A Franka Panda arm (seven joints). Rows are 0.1 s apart.
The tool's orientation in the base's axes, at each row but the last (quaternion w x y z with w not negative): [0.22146 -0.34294 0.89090 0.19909]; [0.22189 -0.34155 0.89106 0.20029]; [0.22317 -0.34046 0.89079 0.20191]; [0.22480 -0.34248 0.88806 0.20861]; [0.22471 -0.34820 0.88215 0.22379]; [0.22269 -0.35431 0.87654 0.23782]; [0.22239 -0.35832 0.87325 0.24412]
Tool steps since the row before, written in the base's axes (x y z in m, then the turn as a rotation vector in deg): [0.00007 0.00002 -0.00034 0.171 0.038 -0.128]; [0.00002 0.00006 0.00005 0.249 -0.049 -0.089]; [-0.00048 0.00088 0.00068 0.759 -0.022 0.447]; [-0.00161 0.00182 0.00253 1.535 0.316 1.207]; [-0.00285 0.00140 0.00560 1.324 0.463 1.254]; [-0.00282 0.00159 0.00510 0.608 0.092 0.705]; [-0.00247 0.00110 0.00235 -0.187 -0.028 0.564]
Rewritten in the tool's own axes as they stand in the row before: [0.00012 -0.00010 0.00031 -0.066 -0.119 0.169]; [-0.00007 0.00004 -0.00001 -0.094 -0.226 0.113]; [-0.00050 0.00108 -0.00023 -0.735 -0.451 -0.180]; [-0.00124 0.00291 -0.00151 -1.837 -0.602 -0.421]; [-0.00194 0.00429 -0.00439 -1.800 -0.343 -0.428]; [-0.00184 0.00438 -0.00373 -0.836 -0.201 -0.368]; [-0.00030 0.00313 -0.00172 -0.183 0.270 -0.497]
